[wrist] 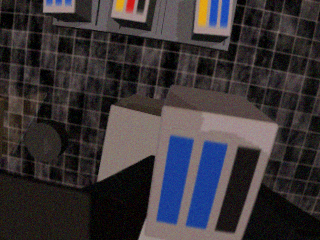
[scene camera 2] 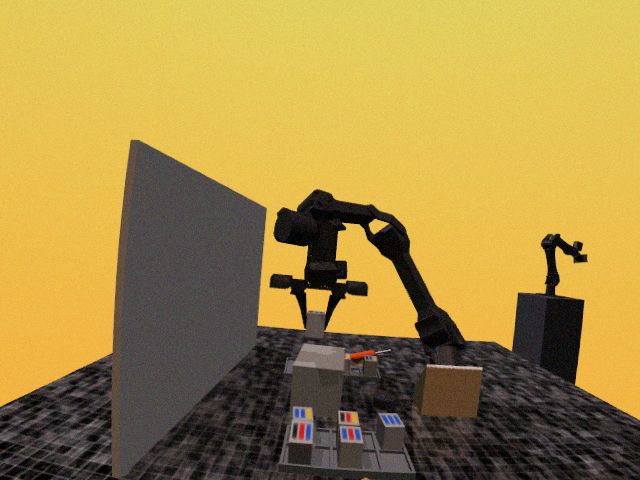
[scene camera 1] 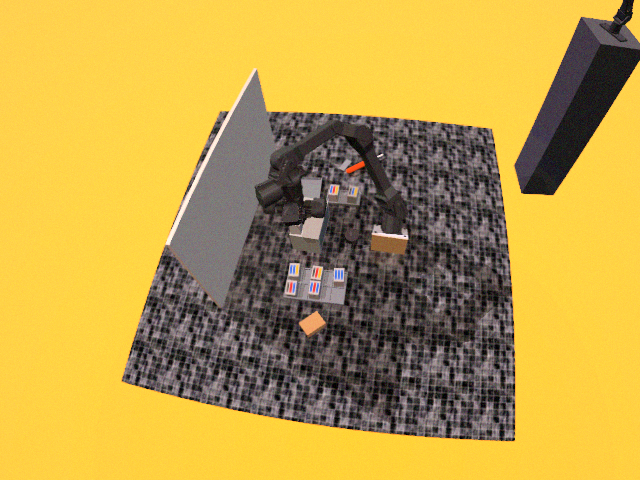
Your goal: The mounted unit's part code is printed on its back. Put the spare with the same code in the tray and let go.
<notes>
My gripper (scene camera 2: 314,329) carries a grey spare block. Also in view: a grey mounted unit (scene camera 2: 317,377) and a tall grey panel (scene camera 2: 190,250).
My gripper is seen too in the wrist view (wrist: 193,171) and in scene camera 1 (scene camera 1: 297,223). The grey mounted unit is seen too in scene camera 1 (scene camera 1: 311,239). The tall grey panel is seen too in scene camera 1 (scene camera 1: 207,238).
</notes>
